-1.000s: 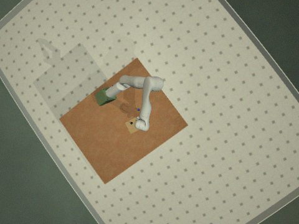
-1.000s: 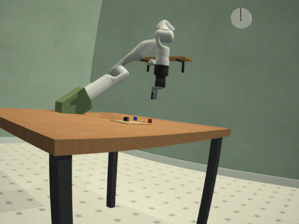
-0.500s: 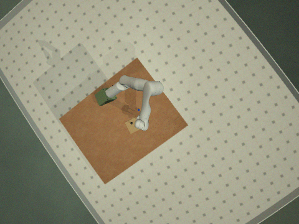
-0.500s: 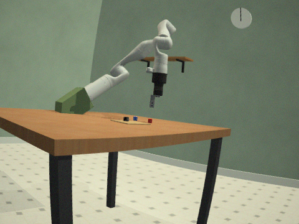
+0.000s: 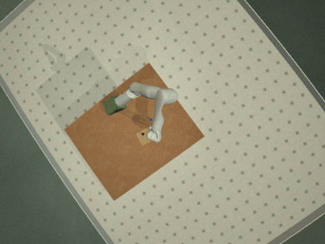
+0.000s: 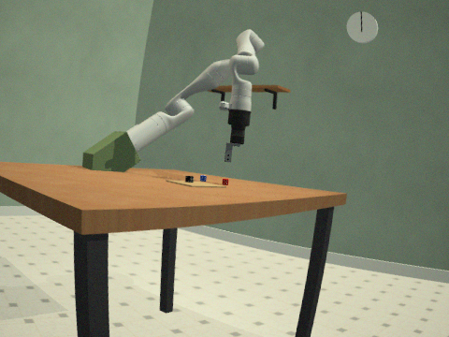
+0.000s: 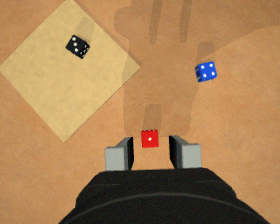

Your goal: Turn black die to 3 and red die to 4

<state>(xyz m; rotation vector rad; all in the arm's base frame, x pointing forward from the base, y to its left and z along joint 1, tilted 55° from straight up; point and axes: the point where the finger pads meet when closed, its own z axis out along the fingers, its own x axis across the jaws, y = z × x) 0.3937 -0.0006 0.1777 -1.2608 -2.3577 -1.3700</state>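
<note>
The red die lies 90 mm below my hand. Also, from my hand: tan mat (150 mm to the right, 100 mm below); then blue die (110 mm behind, 90 mm below); then black die (140 mm to the right, 80 mm below, 30 mm behind).
</note>
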